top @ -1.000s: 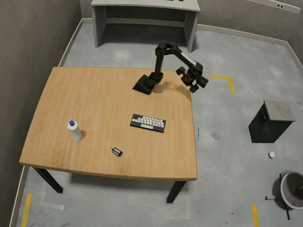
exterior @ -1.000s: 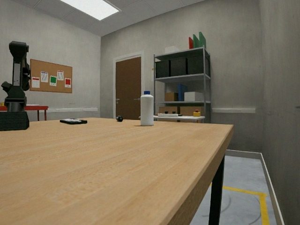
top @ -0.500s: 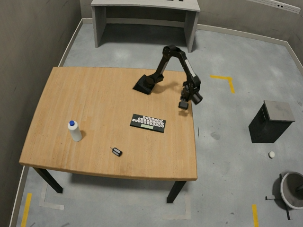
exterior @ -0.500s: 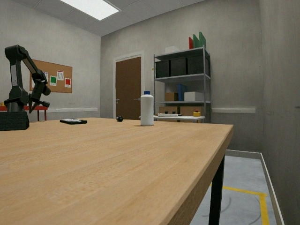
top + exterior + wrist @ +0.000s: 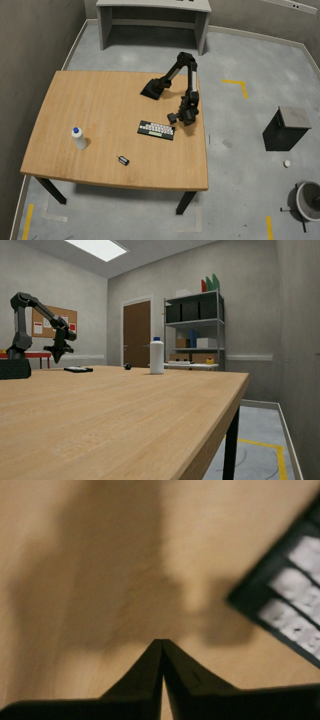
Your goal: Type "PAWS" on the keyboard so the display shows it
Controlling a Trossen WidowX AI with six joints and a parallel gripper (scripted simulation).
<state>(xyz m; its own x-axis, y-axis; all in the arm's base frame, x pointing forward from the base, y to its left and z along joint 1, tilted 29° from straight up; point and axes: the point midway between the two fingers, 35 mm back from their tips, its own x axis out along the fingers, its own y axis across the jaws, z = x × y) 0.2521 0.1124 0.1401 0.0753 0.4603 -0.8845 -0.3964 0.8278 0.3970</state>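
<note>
The left-arrow key lies 24 cm to the right of my hand, 6 cm below it and 3 cm ahead of it. The rest, counted from my hand: small black object 33 cm to the right, 26 cm ahead, 6 cm below.
</note>
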